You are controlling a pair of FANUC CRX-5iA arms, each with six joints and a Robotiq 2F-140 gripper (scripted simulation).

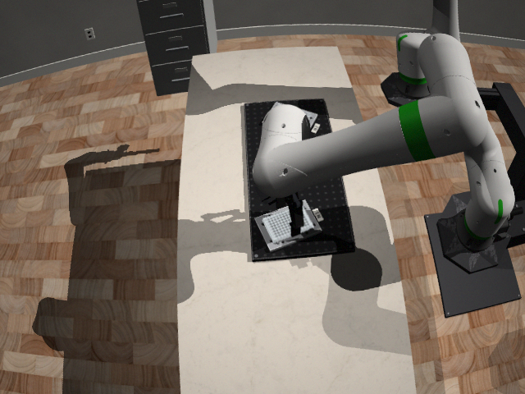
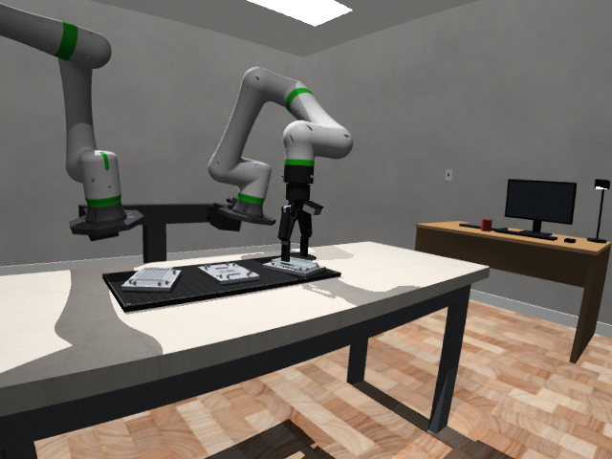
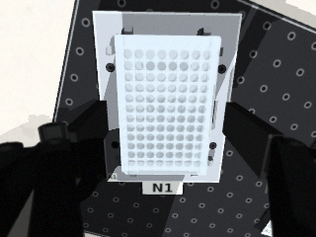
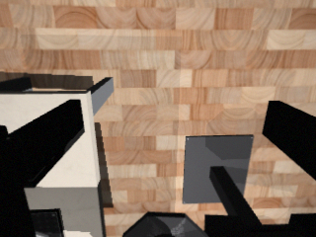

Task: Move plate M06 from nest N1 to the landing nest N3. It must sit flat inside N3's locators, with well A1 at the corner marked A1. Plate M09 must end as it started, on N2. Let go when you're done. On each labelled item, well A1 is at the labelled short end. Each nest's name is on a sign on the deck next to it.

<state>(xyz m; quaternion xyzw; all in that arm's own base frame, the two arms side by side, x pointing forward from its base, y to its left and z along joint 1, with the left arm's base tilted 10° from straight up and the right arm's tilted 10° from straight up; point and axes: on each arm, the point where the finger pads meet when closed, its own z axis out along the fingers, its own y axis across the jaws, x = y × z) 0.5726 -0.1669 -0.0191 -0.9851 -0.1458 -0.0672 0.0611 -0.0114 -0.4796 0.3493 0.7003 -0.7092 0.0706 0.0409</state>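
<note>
The plate M06 is 4 cm below my left hand. Also, from my left hand: plate M09: 7 cm behind, 43 cm to the right, 4 cm below; landing nest N3: 4 cm behind, 22 cm to the right, 5 cm below.
</note>
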